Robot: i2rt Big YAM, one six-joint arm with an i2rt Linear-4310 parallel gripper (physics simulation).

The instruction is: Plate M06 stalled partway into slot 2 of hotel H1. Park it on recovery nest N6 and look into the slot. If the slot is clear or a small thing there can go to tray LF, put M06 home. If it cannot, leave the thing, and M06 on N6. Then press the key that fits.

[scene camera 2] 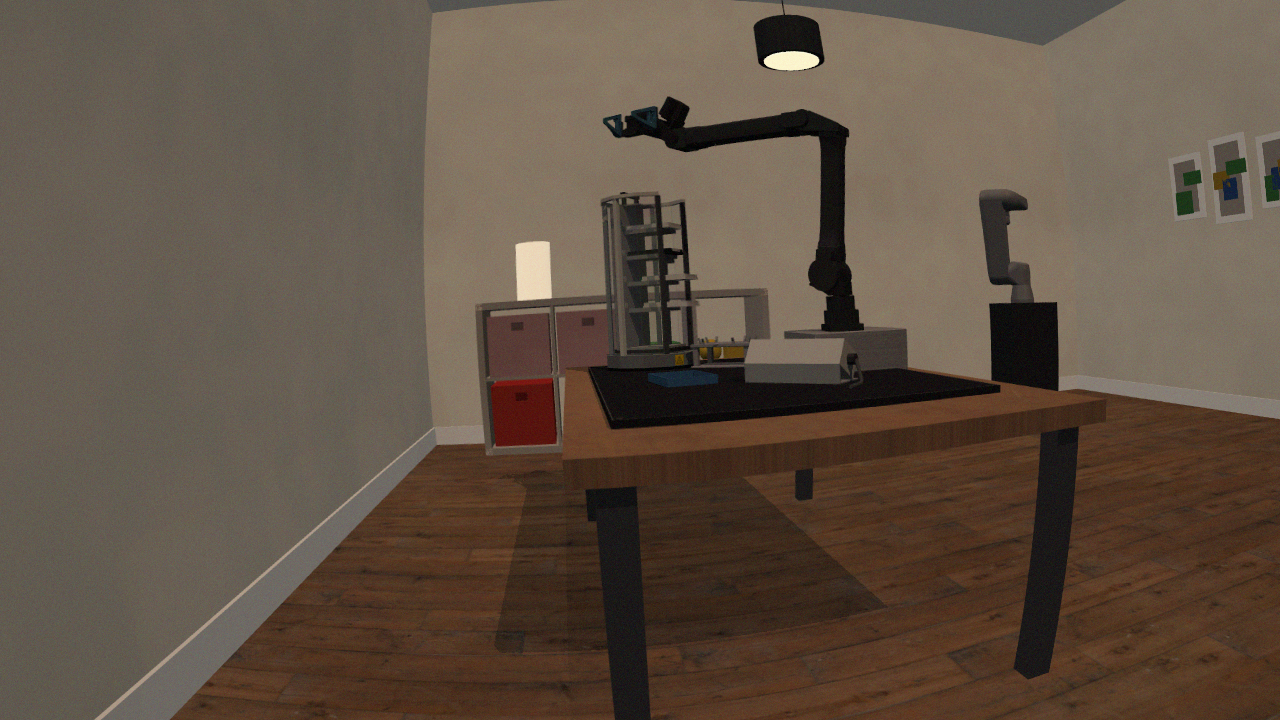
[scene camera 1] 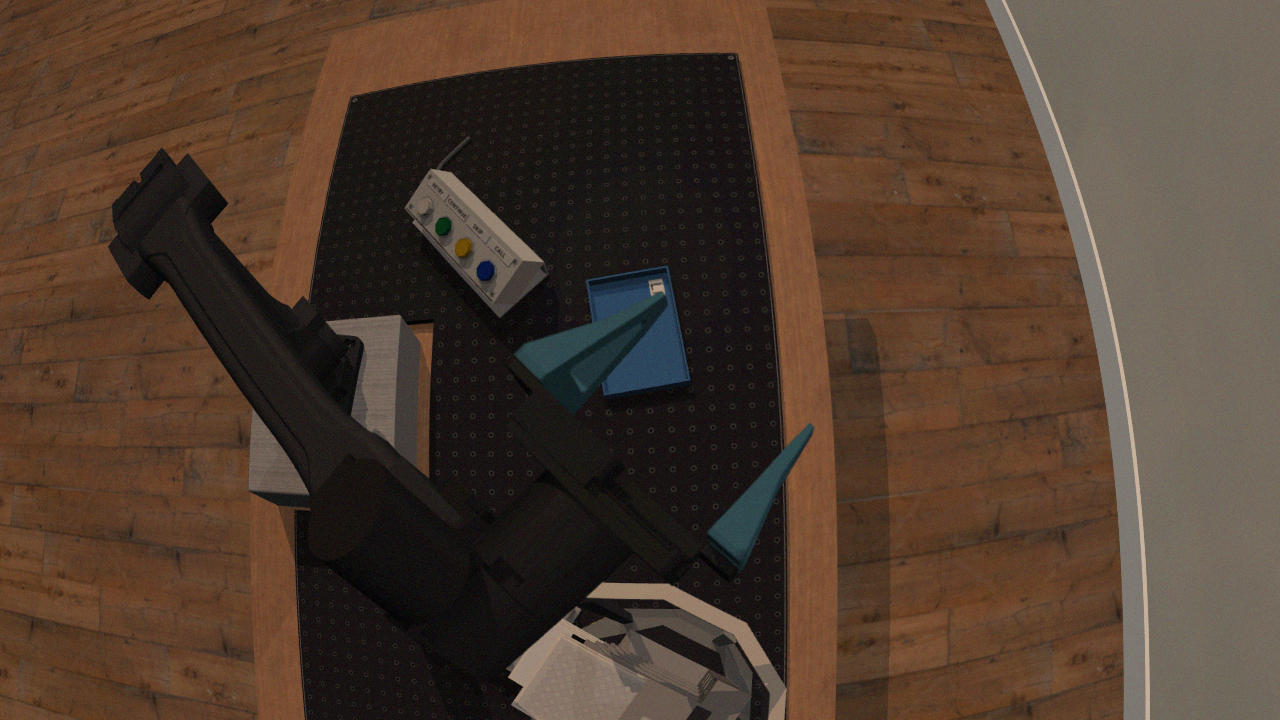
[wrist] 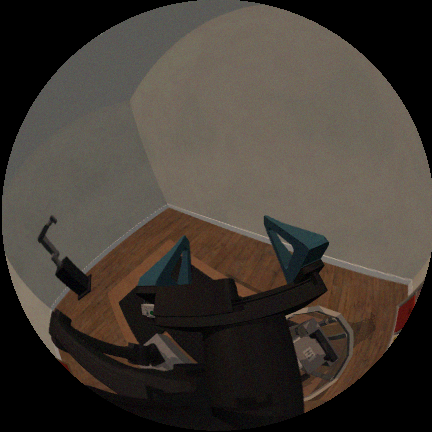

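Pixels of known places: gripper, fingertip midpoint: (scene camera 2: 617,116) (scene camera 1: 738,362) (wrist: 224,229); arm's base, link origin: (scene camera 2: 842,330) (scene camera 1: 330,380) (wrist: 153,354).
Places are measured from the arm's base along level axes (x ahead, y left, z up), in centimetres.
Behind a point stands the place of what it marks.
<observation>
My gripper (scene camera 1: 736,362) {x 50.8, y -12.2, z 57.3 cm} (scene camera 2: 623,119) {x 50.8, y -12.2, z 57.3 cm} (wrist: 224,229) {x 50.8, y -12.2, z 57.3 cm} is open and empty, high above the table and above hotel height. Hotel H1 (scene camera 1: 662,591) {x 47.7, y -22.3, z 37.7 cm} (scene camera 2: 613,268) {x 54.8, y -26.3, z 18.1 cm} (wrist: 348,335) {x 54.4, y -41.0, z 37.5 cm} is a tall round rack; its H1 label shows in the wrist view. Two pale plates stick out of its side in scene camera 2; I cannot tell which is M06. Slot 2's inside and nest N6 cannot be made out. Blue tray LF (scene camera 1: 644,358) {x 39.6, y 10.4, z -8.5 cm} (scene camera 2: 682,378) {x 38.2, y 21.6, z -7.2 cm} lies on the mat, partly behind one finger in scene camera 1. The key box (scene camera 1: 474,237) {x 16.3, y 22.2, z -1.6 cm} (scene camera 2: 796,360) {x 16.1, y 28.1, z -4.4 cm} has white, green, yellow and blue keys.
The grey arm pedestal (scene camera 1: 384,367) {x 8.1, y 2.8, z -0.1 cm} (scene camera 2: 881,349) {x -7.9, y 7.5, z -4.5 cm} stands at the table's side. The black perforated mat (scene camera 1: 572,143) {x 25.0, y 42.4, z -8.7 cm} covers much of the wooden table (scene camera 1: 805,573) {x 63.1, y -15.2, z -10.1 cm}. My arm crosses over the mat and hides part of the area beside the hotel. A short cable (scene camera 1: 454,152) {x 6.8, y 40.2, z -8.2 cm} leaves the key box.
</observation>
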